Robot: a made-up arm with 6 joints.
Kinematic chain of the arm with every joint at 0, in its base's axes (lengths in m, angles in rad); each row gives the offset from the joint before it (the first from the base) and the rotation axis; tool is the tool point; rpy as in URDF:
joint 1: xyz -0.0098 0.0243 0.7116 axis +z
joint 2: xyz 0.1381 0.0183 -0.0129 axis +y
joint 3: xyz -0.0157 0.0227 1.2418 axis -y
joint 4: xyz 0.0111 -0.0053 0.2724 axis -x
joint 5: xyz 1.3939 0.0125 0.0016 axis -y
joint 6: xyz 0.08 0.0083 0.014 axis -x
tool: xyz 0.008 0.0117 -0.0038 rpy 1.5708 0 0
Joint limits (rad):
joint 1: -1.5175..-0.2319
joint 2: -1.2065..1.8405
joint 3: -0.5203..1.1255
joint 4: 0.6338..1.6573
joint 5: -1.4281..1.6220
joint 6: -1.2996..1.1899
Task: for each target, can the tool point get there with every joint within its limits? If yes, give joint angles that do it. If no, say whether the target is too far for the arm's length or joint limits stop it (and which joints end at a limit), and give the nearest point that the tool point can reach.
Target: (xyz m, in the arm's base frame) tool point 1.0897 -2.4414 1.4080
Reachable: yes | joints -1.1729 1.0153 0.8788 1.3006 -0.0909 -0.9463
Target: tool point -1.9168 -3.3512 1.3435
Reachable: no: too far | nearest point 0.0889 -2.7355 1.2389 | short by 2.101 m
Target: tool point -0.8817 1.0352 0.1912
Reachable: no: joint limits stop it (at a limit: joint 2, joint 3, joint 4, joint 5, joint 6) | nearest point -1.4576 1.7029 1.8972 | short by 1.920 m
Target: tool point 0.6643 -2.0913 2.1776
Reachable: yes | joints -1.2583 0.5989 0.7659 0.9631 -1.0928 0.5458
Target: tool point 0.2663 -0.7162 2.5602
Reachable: yes | joints -1.2335 -0.5223 -0.1332 1.5253 -0.2929 0.8918
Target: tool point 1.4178 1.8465 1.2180
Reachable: no: joint limits stop it (at a limit: joint 1, joint 2, joint 3, joint 5, joint 6) | nearest point 0.0012 2.2105 1.9272 | short by 1.625 m
